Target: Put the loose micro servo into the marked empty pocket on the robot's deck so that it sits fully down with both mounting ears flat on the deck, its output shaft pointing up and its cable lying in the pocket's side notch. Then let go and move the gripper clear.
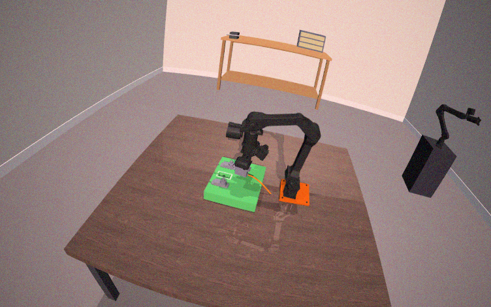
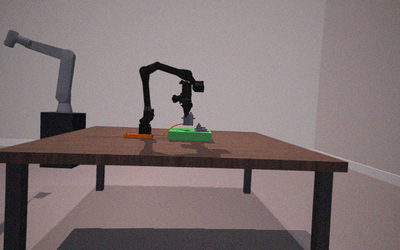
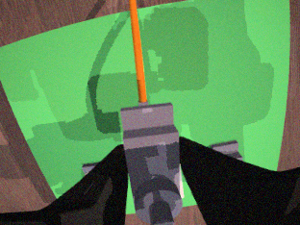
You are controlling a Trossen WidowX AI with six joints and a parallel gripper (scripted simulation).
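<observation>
Now: gripper tip 100 mm above the green deck and 10 mm past it.
</observation>
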